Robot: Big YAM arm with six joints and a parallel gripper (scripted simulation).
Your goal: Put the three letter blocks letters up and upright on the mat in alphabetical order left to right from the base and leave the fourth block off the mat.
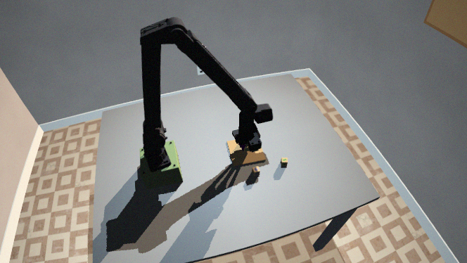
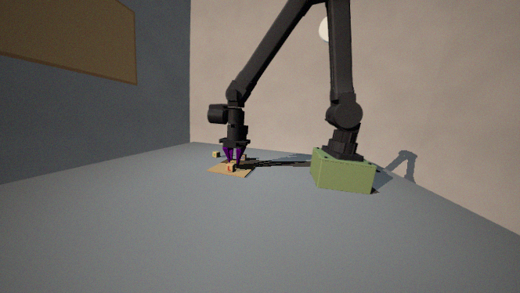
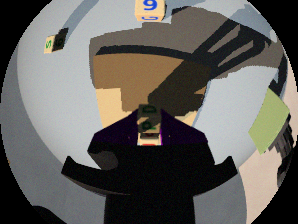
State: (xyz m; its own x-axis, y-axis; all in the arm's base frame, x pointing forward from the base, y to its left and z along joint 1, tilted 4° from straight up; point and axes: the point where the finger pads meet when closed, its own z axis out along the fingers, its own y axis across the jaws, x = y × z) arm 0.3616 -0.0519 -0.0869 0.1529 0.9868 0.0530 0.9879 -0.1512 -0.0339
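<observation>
My gripper is now right at the block. Also, from my hand: tan mat (20 mm below).
</observation>
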